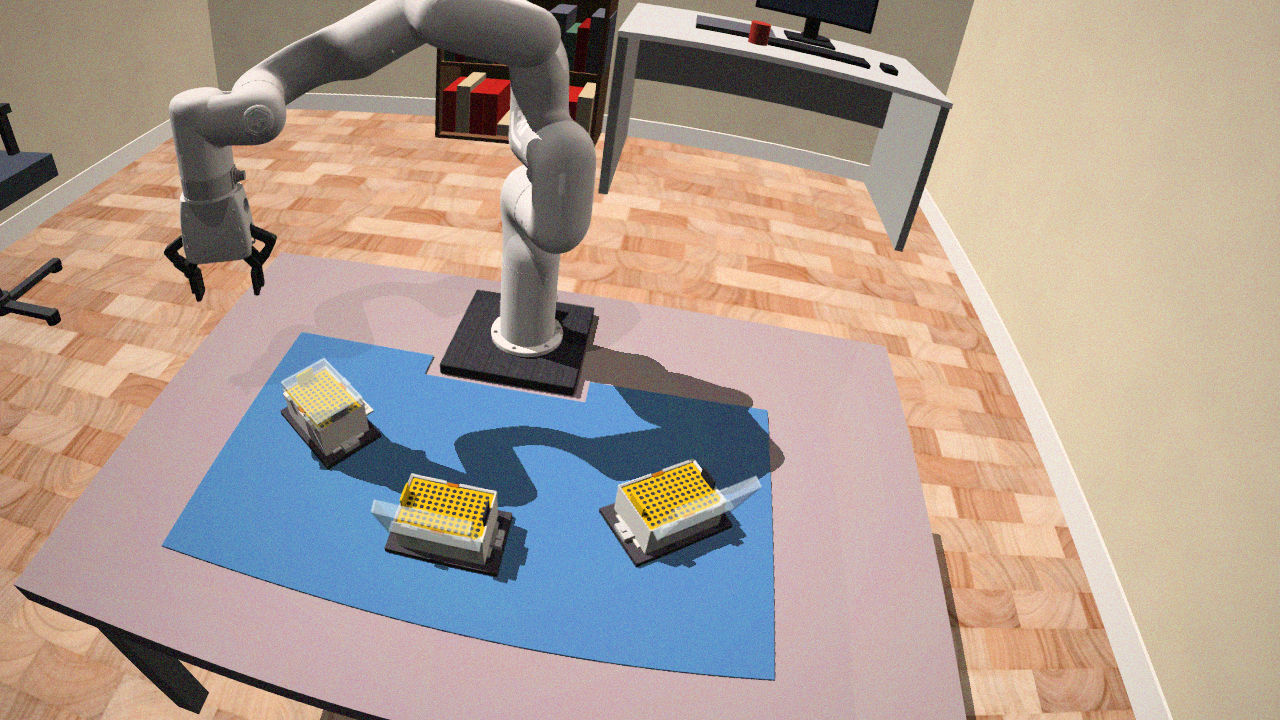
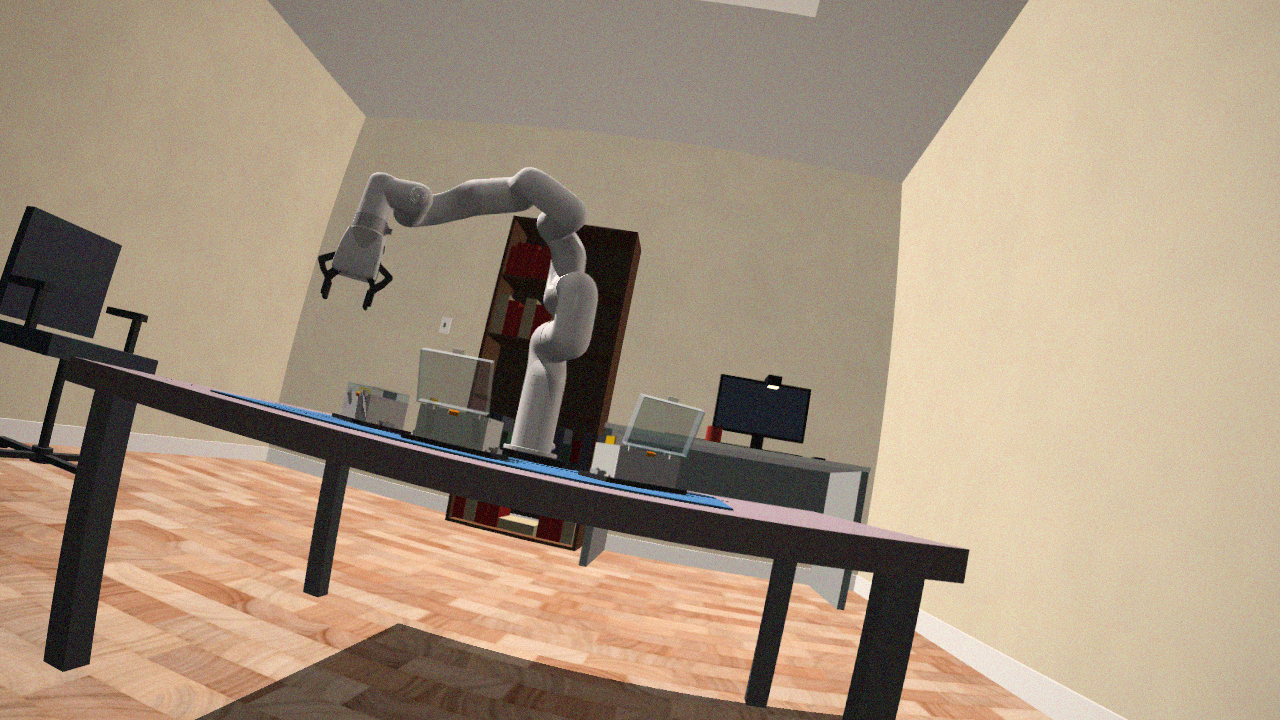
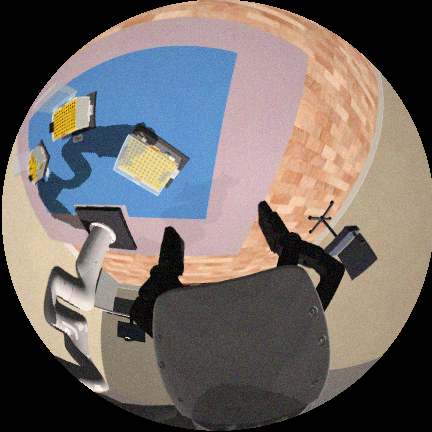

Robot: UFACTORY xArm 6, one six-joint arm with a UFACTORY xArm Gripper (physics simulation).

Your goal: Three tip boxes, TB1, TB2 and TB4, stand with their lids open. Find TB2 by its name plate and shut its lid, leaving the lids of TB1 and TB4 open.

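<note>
The left tip box has its clear lid lying over the yellow tip rack; the lid looks shut. The middle tip box has its lid standing up and open. The right tip box also has its lid standing up and open. The name plates are too small to read, so I cannot tell which box is TB2. My gripper is open and empty, high beyond the table's back left corner, away from the boxes.
The boxes stand on dark bases on a blue mat on the table. The arm's black base plate is at the back edge. A chair stands left; a desk and a bookshelf stand behind.
</note>
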